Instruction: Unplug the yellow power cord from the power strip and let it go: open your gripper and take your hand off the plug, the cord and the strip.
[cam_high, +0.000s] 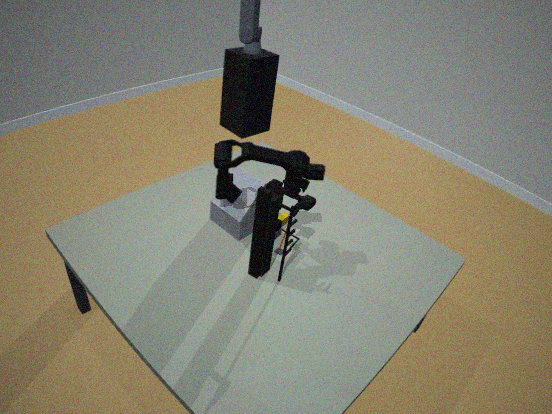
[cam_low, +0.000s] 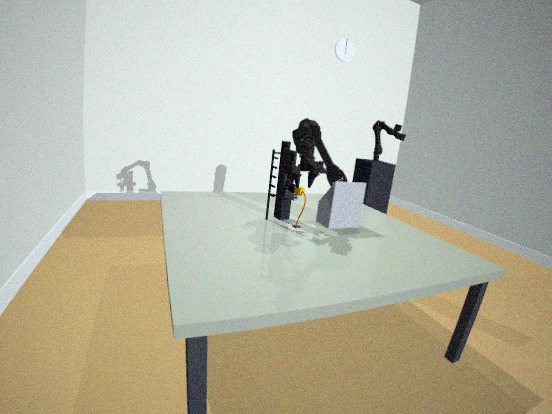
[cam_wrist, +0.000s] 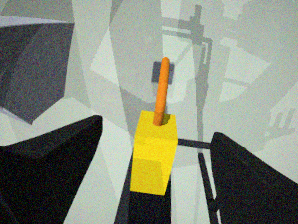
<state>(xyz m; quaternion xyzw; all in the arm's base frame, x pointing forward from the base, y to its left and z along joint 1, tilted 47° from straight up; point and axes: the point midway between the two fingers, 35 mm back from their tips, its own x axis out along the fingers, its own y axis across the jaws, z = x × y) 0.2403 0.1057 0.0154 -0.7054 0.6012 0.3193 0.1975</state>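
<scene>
My gripper tip is now 10 mm short of the yellow plug, 50 mm to the left of it and 10 mm above it. From my gripper tip the other things lie so: thin black rack (120 mm ahead, 120 mm to the right, 20 mm below).
</scene>
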